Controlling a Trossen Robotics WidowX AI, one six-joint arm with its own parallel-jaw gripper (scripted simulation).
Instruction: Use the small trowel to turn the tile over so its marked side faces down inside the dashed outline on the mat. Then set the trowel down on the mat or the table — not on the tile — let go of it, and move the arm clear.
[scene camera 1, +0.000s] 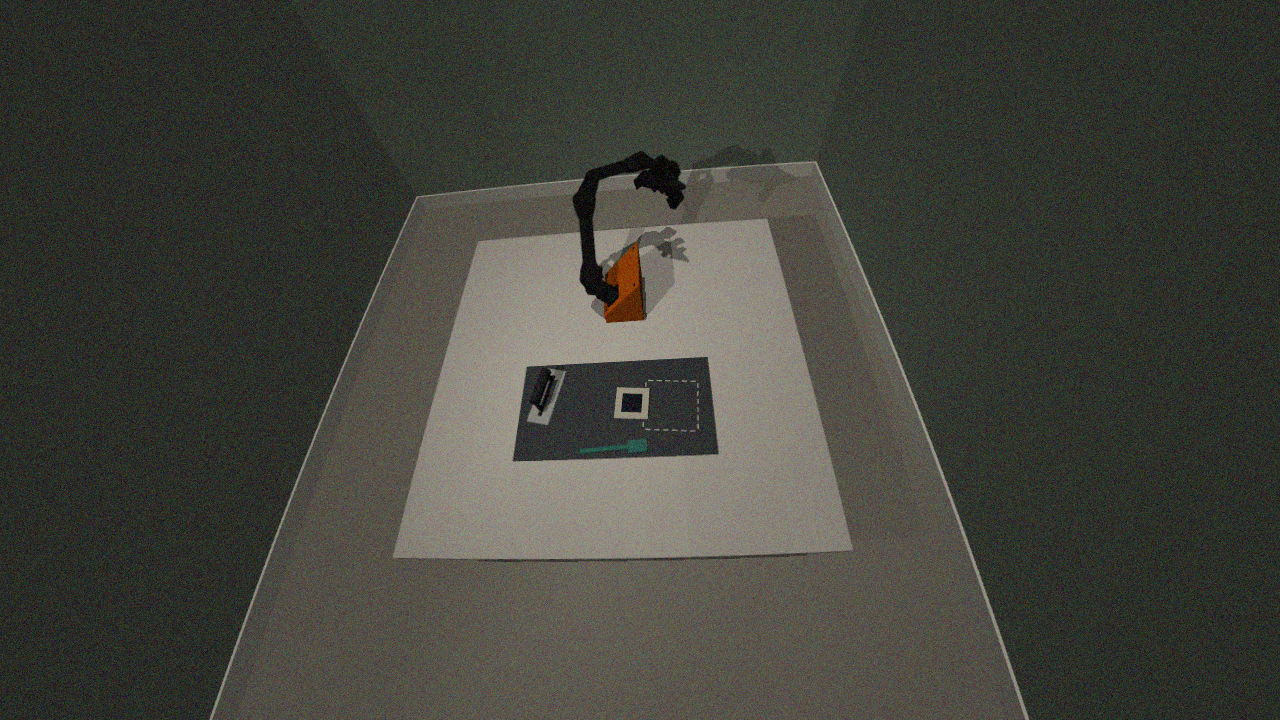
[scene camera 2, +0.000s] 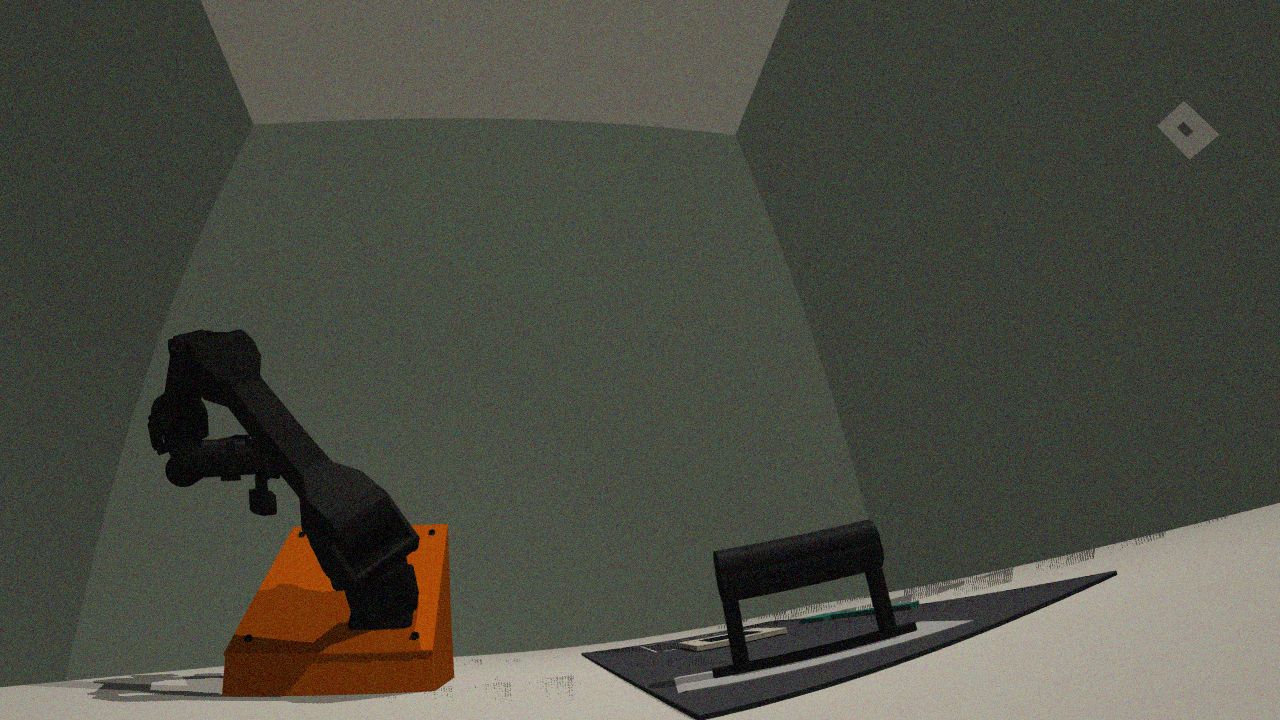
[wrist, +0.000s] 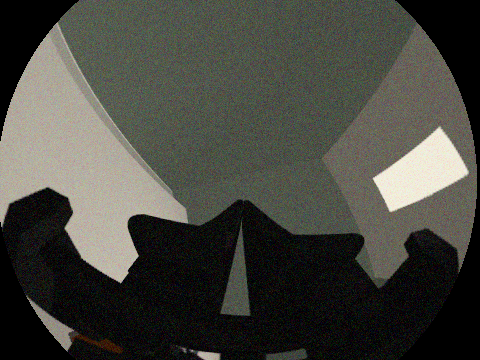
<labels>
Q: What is my gripper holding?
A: Nothing.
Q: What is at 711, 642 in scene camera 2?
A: A white tile.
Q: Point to my gripper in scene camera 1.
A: At 685, 187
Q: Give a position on a black-handled float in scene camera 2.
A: At 760, 569
</labels>
